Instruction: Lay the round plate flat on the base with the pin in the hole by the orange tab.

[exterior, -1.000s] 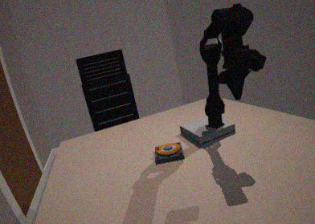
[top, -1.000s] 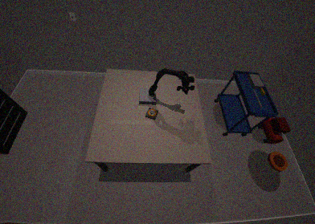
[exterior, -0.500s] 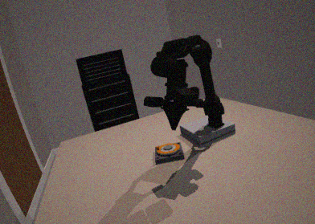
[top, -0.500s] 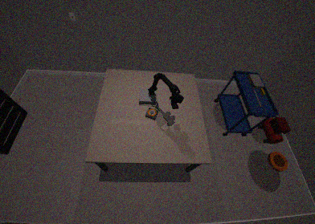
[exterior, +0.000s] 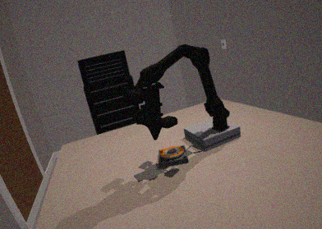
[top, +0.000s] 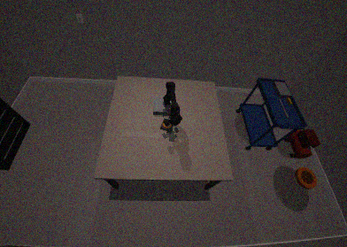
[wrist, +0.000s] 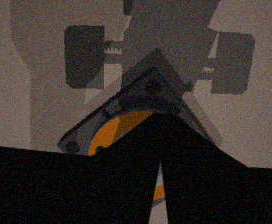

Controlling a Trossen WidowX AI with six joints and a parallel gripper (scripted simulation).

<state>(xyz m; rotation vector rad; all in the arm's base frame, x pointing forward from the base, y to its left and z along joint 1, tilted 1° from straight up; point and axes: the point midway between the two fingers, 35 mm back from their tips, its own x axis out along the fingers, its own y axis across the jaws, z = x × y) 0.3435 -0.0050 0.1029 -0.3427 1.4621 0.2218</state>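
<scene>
Right now the round plate is 6 cm behind my gripper tip, 4 cm to the right of it and 9 cm below it. The rest, counted from my gripper tip: dark square base 7 cm behind, 3 cm to the right, 11 cm below.
</scene>
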